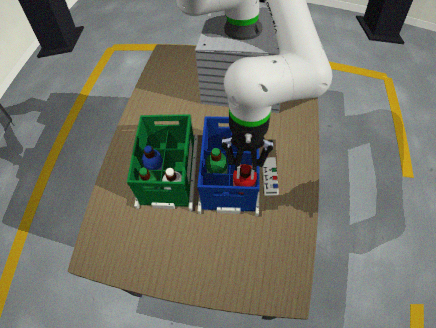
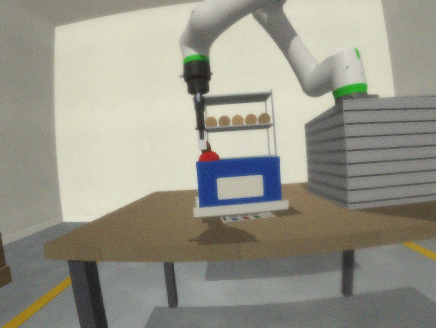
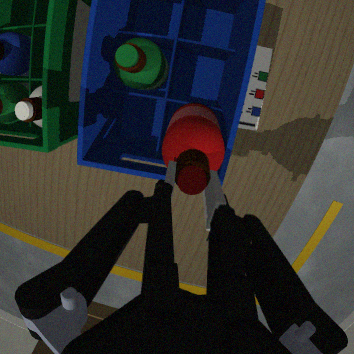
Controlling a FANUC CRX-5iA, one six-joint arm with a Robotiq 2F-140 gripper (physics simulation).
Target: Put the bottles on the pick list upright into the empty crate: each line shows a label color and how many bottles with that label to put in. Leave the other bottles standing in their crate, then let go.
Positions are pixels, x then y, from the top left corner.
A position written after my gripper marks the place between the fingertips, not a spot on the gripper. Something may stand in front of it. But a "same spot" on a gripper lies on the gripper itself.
my gripper: image 1; image 2 202, 149; image 3
same spot on my gripper: (image 3: 53, 304) = (image 1: 226, 138)
